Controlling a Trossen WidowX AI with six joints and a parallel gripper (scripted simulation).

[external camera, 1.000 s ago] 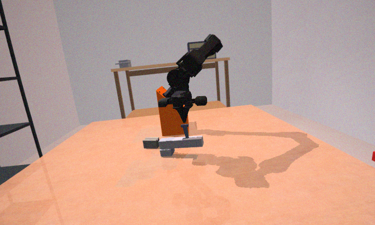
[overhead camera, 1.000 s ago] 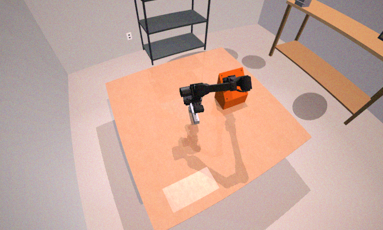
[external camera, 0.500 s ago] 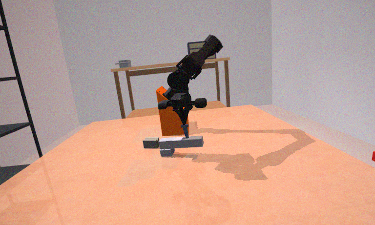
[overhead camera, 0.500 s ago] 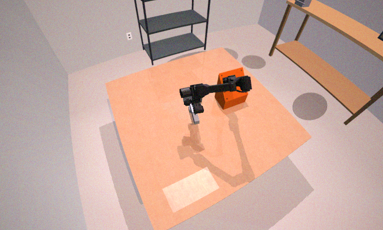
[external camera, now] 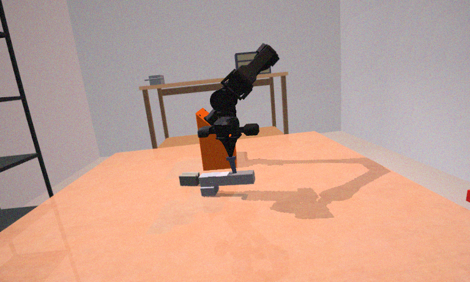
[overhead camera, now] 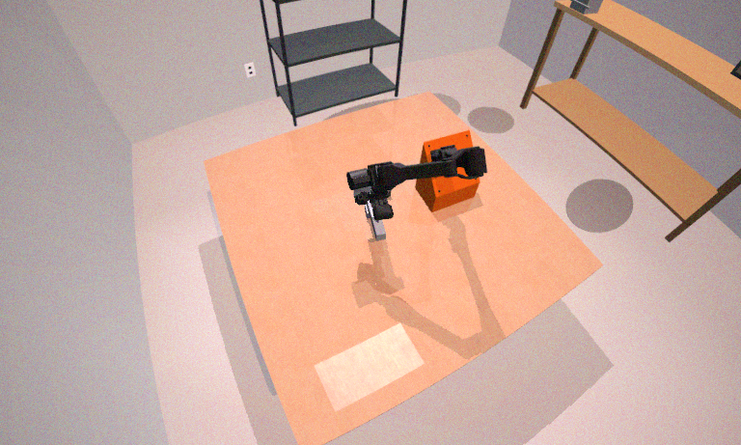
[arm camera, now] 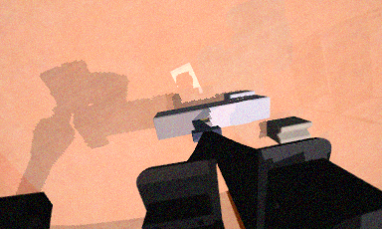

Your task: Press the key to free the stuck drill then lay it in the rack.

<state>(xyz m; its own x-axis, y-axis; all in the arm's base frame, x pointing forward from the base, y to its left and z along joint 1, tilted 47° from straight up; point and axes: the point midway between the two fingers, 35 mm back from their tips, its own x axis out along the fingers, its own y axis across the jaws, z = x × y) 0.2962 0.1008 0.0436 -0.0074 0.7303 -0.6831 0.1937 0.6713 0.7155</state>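
Right now my gripper tip is 3 cm above the blue key. From my gripper tip the other things lie so: rack (18 cm to the right, 12 cm behind, 11 cm below); then drill (8 cm below, 5 cm to the right, 1 cm behind).
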